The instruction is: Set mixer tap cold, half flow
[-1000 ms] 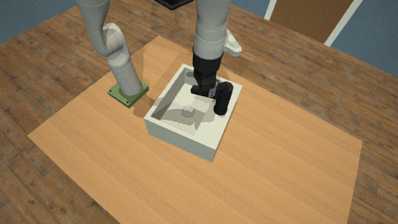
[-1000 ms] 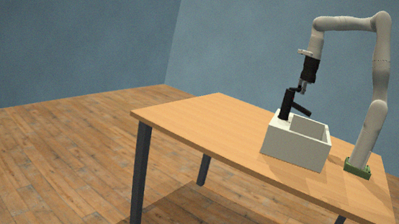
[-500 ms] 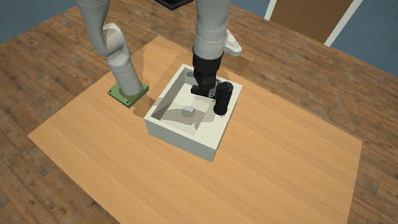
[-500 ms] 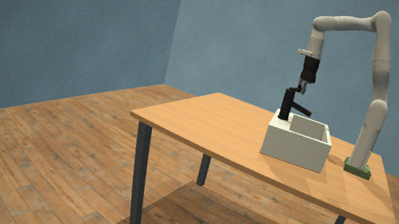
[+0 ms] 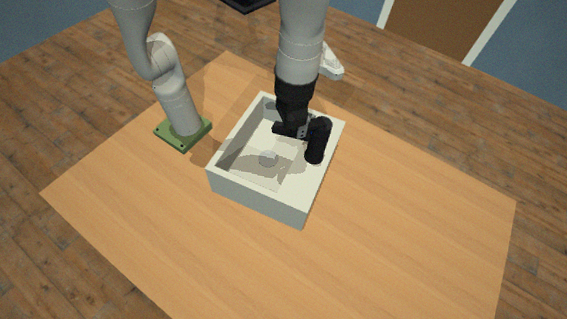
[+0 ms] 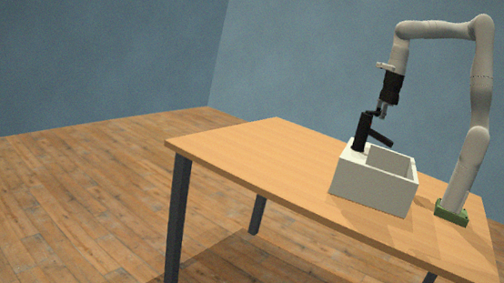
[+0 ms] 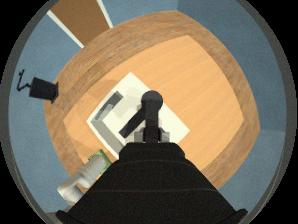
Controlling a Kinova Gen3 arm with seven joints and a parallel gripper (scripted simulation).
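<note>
The lever lies 2 cm to the left of my hand and 1 cm ahead of it. The rest, counted from my hand: black mixer tap (5 cm below, 4 cm to the left, 1 cm ahead); white basin (24 cm below, 8 cm behind, 2 cm to the left).
</note>
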